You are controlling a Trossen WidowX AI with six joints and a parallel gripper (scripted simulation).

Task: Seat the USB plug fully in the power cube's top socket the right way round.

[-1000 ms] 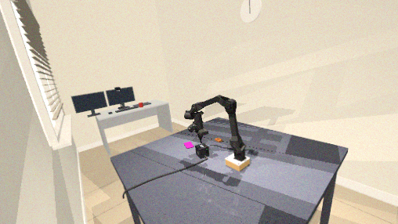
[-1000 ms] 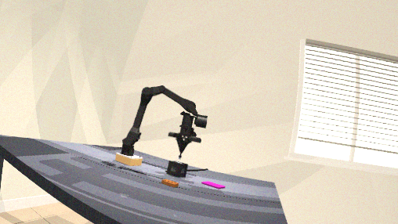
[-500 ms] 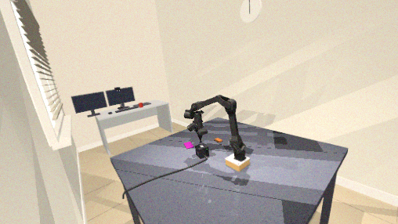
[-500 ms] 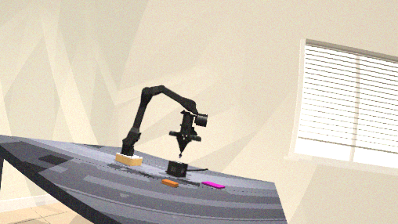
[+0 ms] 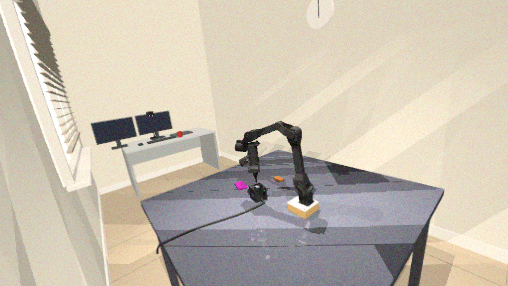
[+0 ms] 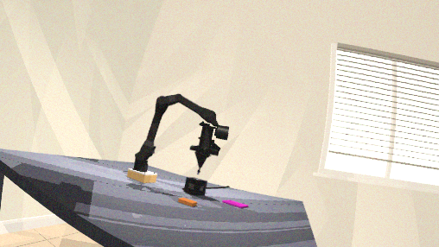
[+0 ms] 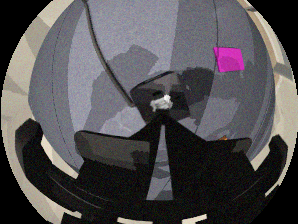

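Now: gripper tip 20 mm above the USB plug. From my gripper tip the other things lie so: orange block 260 mm to the right, 130 mm below, 50 mm ahead; magenta block 210 mm ahead, 130 mm below, 40 mm to the right.
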